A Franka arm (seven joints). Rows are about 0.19 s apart.
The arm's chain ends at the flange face. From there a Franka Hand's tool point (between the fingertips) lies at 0.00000 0.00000 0.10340 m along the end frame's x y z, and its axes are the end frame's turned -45 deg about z.
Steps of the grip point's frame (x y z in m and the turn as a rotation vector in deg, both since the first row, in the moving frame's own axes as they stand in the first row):
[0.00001, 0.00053, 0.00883, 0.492, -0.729, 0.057]
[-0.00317, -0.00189, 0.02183, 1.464, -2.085, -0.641]
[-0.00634, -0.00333, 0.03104, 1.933, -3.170, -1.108]
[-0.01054, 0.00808, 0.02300, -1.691, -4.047, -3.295]
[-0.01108, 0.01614, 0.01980, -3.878, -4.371, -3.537]
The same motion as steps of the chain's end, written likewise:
[0.00194, 0.00007, 0.00884, -0.168, -0.863, 0.057]
[0.00094, 0.00009, 0.02193, -0.439, -2.510, -0.641]
[-0.00035, 0.00049, 0.03126, -0.875, -3.608, -1.108]
[0.00105, 0.00577, 0.02330, -4.057, -1.666, -3.295]
[0.00388, 0.00873, 0.02034, -5.833, -0.349, -3.537]

